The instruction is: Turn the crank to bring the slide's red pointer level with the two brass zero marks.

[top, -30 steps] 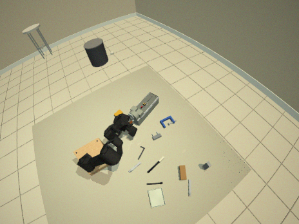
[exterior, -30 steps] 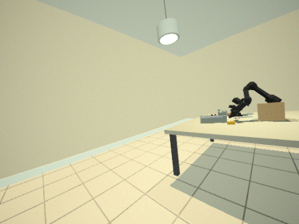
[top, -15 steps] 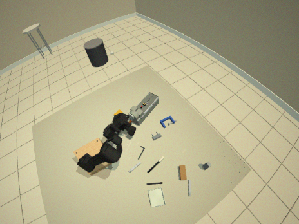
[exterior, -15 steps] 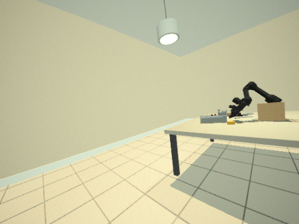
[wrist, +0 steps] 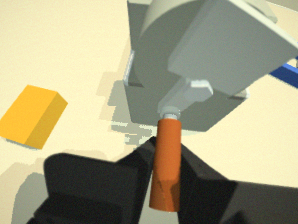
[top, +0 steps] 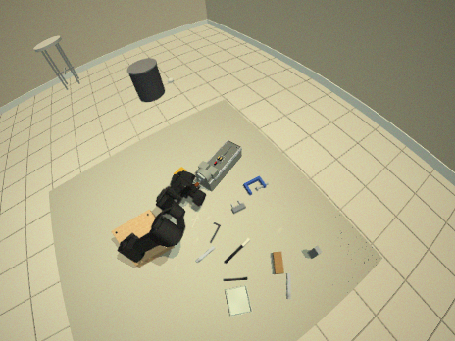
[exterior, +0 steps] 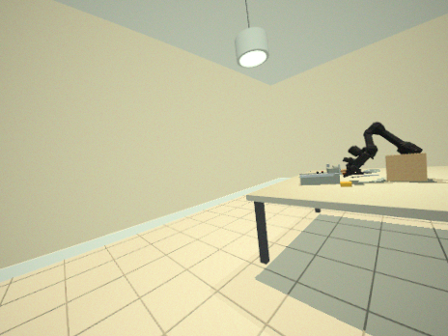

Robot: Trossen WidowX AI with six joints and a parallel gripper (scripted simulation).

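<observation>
My gripper tip is 140 mm to the right of the orange block, 20 mm past it and 20 mm above it. Round my gripper tip: red pointer (130 mm ahead, 50 mm above, 20 mm to the left); then grey clamp (190 mm to the right, 80 mm ahead, 30 mm below); then brown crank handle (30 mm above, 20 mm behind).
</observation>
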